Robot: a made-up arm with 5 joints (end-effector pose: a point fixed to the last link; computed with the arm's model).
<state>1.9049 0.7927 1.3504 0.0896 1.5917</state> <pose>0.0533 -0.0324 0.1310 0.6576 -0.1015 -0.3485</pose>
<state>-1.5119 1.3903 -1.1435 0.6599 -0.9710</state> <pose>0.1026 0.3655 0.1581 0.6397 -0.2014 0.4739</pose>
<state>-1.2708 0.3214 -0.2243 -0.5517 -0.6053</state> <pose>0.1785 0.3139 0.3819 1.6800 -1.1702 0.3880</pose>
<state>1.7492 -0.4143 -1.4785 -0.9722 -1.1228</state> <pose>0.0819 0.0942 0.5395 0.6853 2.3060 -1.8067</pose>
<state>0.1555 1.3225 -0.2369 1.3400 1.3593</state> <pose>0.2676 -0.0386 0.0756 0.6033 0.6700 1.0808</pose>
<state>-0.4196 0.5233 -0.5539 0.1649 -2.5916</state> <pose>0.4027 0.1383 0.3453 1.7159 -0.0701 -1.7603</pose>
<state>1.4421 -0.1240 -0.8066 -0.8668 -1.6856</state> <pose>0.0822 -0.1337 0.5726 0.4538 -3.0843 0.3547</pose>
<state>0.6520 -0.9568 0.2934 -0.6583 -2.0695</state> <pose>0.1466 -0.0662 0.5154 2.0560 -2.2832 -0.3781</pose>
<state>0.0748 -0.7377 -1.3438 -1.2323 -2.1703</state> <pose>-0.0874 0.0040 0.4825 -1.4896 0.8113 -1.8381</pose>
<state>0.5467 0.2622 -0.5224 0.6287 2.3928</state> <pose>0.3426 -0.1734 0.3834 -1.3492 -0.1701 1.5516</pose>
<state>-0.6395 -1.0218 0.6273 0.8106 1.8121</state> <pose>0.2072 0.0898 0.3793 -0.7710 -1.2245 2.0717</pose>
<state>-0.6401 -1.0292 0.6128 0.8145 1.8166</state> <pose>0.2059 0.0890 0.3828 -0.7856 -1.2422 2.0653</pose>
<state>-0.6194 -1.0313 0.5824 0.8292 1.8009</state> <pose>0.2061 0.0851 0.3882 -0.7944 -1.2492 2.0260</pose>
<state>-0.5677 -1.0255 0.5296 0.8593 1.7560</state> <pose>0.2081 0.0767 0.3960 -0.7950 -1.2408 1.9394</pose>
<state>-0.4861 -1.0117 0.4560 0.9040 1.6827</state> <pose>0.2111 0.0639 0.4059 -0.7882 -1.2190 1.8071</pose>
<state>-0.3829 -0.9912 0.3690 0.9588 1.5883</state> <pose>0.2134 0.0479 0.4166 -0.7763 -1.1891 1.6409</pose>
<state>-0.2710 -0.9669 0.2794 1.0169 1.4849</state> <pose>0.2141 0.0309 0.4268 -0.7624 -1.1571 1.4607</pose>
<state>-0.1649 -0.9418 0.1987 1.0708 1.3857</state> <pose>0.2133 0.0152 0.4352 -0.7484 -1.1273 1.2890</pose>
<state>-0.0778 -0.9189 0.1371 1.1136 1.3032</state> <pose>0.2121 0.0028 0.4408 -0.7350 -1.1016 1.1476</pose>
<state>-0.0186 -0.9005 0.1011 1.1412 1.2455</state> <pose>0.2116 -0.0054 0.4434 -0.7218 -1.0801 1.0512</pose>
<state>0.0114 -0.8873 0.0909 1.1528 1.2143</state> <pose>0.2127 -0.0096 0.4431 -0.7088 -1.0620 1.0027</pose>
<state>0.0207 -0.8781 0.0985 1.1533 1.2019</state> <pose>0.2150 -0.0109 0.4410 -0.6959 -1.0462 0.9884</pose>
